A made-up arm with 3 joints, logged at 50 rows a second.
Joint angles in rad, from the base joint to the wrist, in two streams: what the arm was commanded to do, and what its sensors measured. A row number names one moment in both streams.
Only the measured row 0 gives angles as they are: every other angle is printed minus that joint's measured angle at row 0.
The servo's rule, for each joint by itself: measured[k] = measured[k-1] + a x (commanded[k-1-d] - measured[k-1]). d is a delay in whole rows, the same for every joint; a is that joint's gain. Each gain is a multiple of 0.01, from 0.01 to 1. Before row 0 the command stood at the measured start. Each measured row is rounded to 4 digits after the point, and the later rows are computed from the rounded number. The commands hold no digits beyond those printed.
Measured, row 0:
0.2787, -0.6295, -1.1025
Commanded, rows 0 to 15:
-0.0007, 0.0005, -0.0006
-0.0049, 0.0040, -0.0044
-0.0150, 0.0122, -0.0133
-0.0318, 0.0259, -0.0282
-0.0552, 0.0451, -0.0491
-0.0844, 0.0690, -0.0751
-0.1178, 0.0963, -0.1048
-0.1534, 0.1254, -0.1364
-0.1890, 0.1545, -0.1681
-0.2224, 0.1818, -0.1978
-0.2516, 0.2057, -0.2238
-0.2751, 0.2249, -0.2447
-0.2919, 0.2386, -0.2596
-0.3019, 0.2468, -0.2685
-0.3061, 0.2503, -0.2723
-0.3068, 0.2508, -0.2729
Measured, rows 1 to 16:
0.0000, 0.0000, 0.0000
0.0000, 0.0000, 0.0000
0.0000, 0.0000, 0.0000
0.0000, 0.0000, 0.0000
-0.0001, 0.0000, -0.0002
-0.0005, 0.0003, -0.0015
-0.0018, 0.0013, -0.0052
-0.0045, 0.0033, -0.0123
-0.0091, 0.0066, -0.0237
-0.0159, 0.0116, -0.0396
-0.0251, 0.0184, -0.0598
-0.0366, 0.0270, -0.0835
-0.0503, 0.0372, -0.1097
-0.0658, 0.0488, -0.1370
-0.0825, 0.0614, -0.1639
-0.0998, 0.0745, -0.1889
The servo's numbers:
d 4
a 0.09 0.08 0.31

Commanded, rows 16 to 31:
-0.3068, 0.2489, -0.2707
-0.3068, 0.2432, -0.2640
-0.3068, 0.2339, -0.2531
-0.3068, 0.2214, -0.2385
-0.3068, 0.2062, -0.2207
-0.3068, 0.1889, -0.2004
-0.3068, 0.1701, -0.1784
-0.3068, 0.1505, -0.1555
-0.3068, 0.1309, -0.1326
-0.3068, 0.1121, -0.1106
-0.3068, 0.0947, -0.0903
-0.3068, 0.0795, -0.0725
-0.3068, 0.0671, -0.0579
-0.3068, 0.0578, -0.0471
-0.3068, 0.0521, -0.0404
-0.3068, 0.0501, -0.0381
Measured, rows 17 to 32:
-0.1171, 0.0876, -0.2108
-0.1337, 0.1003, -0.2287
-0.1492, 0.1123, -0.2422
-0.1634, 0.1234, -0.2517
-0.1763, 0.1334, -0.2576
-0.1880, 0.1422, -0.2596
-0.1987, 0.1495, -0.2576
-0.2084, 0.1553, -0.2517
-0.2173, 0.1594, -0.2421
-0.2254, 0.1618, -0.2292
-0.2327, 0.1625, -0.2135
-0.2394, 0.1615, -0.1955
-0.2455, 0.1591, -0.1760
-0.2510, 0.1553, -0.1557
-0.2560, 0.1505, -0.1354
-0.2606, 0.1448, -0.1159

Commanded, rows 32 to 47:
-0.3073, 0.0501, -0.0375
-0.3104, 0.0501, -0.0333
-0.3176, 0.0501, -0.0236
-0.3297, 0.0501, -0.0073
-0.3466, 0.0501, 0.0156
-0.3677, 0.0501, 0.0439
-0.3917, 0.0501, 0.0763
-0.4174, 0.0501, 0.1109
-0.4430, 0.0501, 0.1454
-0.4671, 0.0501, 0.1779
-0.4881, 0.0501, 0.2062
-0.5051, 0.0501, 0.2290
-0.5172, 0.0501, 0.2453
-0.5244, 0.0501, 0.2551
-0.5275, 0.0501, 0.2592
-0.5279, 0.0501, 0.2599
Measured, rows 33 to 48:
-0.2648, 0.1386, -0.0979
-0.2686, 0.1321, -0.0822
-0.2720, 0.1257, -0.0692
-0.2751, 0.1197, -0.0596
-0.2780, 0.1141, -0.0527
-0.2809, 0.1090, -0.0467
-0.2842, 0.1043, -0.0395
-0.2883, 0.1000, -0.0295
-0.2935, 0.0960, -0.0155
-0.3002, 0.0923, 0.0029
-0.3084, 0.0889, 0.0257
-0.3182, 0.0858, 0.0521
-0.3294, 0.0829, 0.0810
-0.3418, 0.0803, 0.1110
-0.3550, 0.0779, 0.1405
-0.3685, 0.0757, 0.1679

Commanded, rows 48 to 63:
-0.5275, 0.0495, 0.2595
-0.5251, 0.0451, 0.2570
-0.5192, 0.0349, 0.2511
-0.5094, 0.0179, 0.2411
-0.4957, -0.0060, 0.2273
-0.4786, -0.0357, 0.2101
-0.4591, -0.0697, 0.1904
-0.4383, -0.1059, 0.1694
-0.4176, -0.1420, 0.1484
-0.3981, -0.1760, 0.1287
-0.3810, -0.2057, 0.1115
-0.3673, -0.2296, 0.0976
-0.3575, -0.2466, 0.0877
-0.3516, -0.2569, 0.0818
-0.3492, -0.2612, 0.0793
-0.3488, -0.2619, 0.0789
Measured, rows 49 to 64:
-0.3819, 0.0737, 0.1919
-0.3947, 0.0718, 0.2115
-0.4067, 0.0701, 0.2263
-0.4176, 0.0685, 0.2367
-0.4275, 0.0670, 0.2438
-0.4363, 0.0652, 0.2479
-0.4438, 0.0628, 0.2489
-0.4497, 0.0592, 0.2465
-0.4538, 0.0540, 0.2405
-0.4560, 0.0468, 0.2311
-0.4563, 0.0375, 0.2185
-0.4547, 0.0260, 0.2033
-0.4514, 0.0126, 0.1863
-0.4466, -0.0025, 0.1684
-0.4407, -0.0188, 0.1508
-0.4341, -0.0357, 0.1343

